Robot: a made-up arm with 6 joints. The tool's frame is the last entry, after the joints.
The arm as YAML. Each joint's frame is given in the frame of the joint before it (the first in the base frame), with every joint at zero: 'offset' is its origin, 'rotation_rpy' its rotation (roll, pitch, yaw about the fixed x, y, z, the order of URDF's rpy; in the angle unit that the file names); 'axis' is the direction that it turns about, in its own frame. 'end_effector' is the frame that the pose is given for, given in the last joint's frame.
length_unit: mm
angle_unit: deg
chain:
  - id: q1
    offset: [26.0, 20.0, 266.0]
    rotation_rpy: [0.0, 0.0, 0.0]
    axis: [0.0, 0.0, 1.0]
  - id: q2
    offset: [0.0, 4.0, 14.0]
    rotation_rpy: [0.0, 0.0, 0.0]
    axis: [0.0, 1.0, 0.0]
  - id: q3
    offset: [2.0, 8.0, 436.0]
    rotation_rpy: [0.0, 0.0, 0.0]
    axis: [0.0, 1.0, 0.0]
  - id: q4
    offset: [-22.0, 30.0, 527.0]
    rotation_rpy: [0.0, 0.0, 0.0]
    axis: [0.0, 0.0, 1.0]
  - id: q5
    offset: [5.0, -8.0, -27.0]
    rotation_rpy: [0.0, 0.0, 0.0]
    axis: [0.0, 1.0, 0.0]
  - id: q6
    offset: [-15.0, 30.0, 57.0]
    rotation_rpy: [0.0, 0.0, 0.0]
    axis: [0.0, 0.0, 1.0]
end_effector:
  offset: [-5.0, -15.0, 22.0]
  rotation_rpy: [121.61, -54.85, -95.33]
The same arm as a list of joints. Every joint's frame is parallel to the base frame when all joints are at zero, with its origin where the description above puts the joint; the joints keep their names.
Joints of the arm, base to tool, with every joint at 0 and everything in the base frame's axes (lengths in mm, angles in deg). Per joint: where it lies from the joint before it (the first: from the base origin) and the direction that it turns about. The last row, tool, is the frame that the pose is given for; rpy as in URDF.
q1: axis +z xyz 26 20 266
q2: axis +y xyz 0 4 14
q3: axis +y xyz 2 8 436
q4: axis +z xyz -22 30 527
q5: axis +y xyz 5 -8 -27
q6: axis +z xyz -15 30 57
tool: xyz -5 -15 22 rpy 121.61 -54.85 -95.33

